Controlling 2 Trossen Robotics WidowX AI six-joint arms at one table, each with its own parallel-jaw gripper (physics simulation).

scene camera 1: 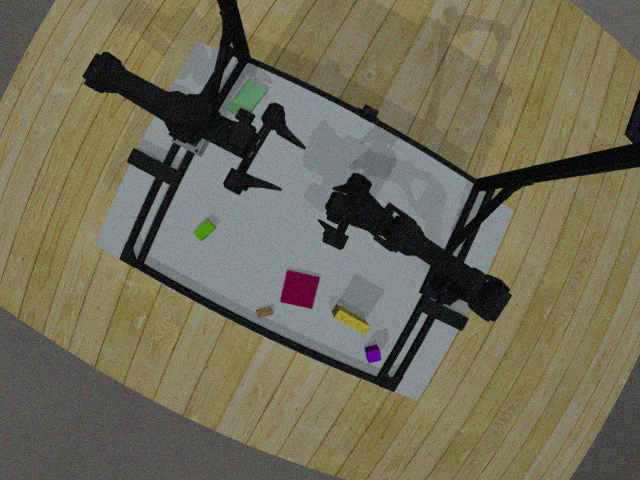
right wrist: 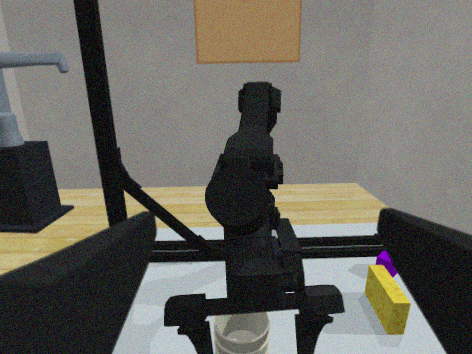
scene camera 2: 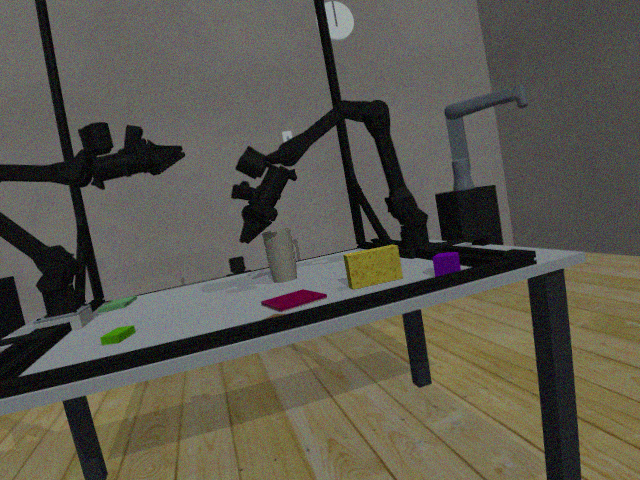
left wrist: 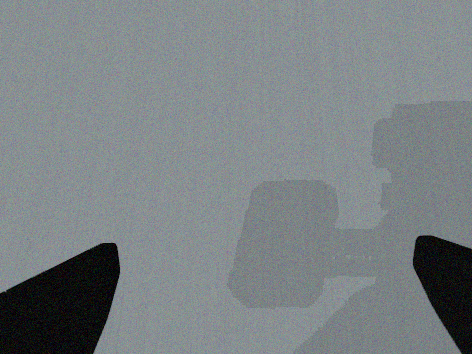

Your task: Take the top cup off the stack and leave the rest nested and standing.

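Pixels of known places: left gripper, between the fingertips: (scene camera 2: 243, 242) (left wrist: 266, 253); right gripper, between the fingertips: (scene camera 1: 293, 168) (right wrist: 266, 220) (scene camera 2: 183, 151); left arm's base, origin of its link: (scene camera 1: 440, 285) (scene camera 2: 416, 245); right arm's base, origin of its link: (scene camera 1: 192, 133) (scene camera 2: 63, 312).
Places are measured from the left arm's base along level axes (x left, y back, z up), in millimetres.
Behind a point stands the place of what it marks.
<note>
The stack of beige nested cups (scene camera 2: 280, 258) (right wrist: 242, 332) stands upright on the table. Its open rim shows low in the right wrist view; the stack is hidden under the left arm in scene camera 1 and does not show in the left wrist view. My left gripper (scene camera 1: 327, 205) @(x -66, y -445, z 96 mm) (scene camera 2: 246, 239) @(x -66, y -445, z 96 mm) (left wrist: 266, 253) @(x -66, y -445, z 96 mm) (right wrist: 256, 347) is open and empty, pointing down, above and a little to the left of the stack in scene camera 2. My right gripper (scene camera 1: 292, 168) @(x -80, y -545, z 343 mm) (scene camera 2: 181, 150) @(x -80, y -545, z 343 mm) is open and empty, held level high above the table, well left of the stack.
A yellow block (scene camera 1: 351, 320) @(x 202, y -236, z 49 mm) (scene camera 2: 373, 266) @(x 220, y -236, z 16 mm) (right wrist: 387, 302) @(x 187, y -265, z 33 mm) and a purple block (scene camera 1: 373, 353) @(x 280, y -115, z 19 mm) (scene camera 2: 446, 264) @(x 305, y -121, z 2 mm) stand right of the stack. A crimson pad (scene camera 1: 299, 289) @(x 188, y -406, z -14 mm) (scene camera 2: 294, 299) @(x 205, y -406, z -13 mm) lies in front. A brown block (scene camera 1: 264, 311) @(x 294, y -475, z -13 mm), green block (scene camera 1: 204, 229) @(x 140, y -740, z -6 mm) and pale green pad (scene camera 1: 248, 96) @(x -285, y -795, z -12 mm) lie further left.
</note>
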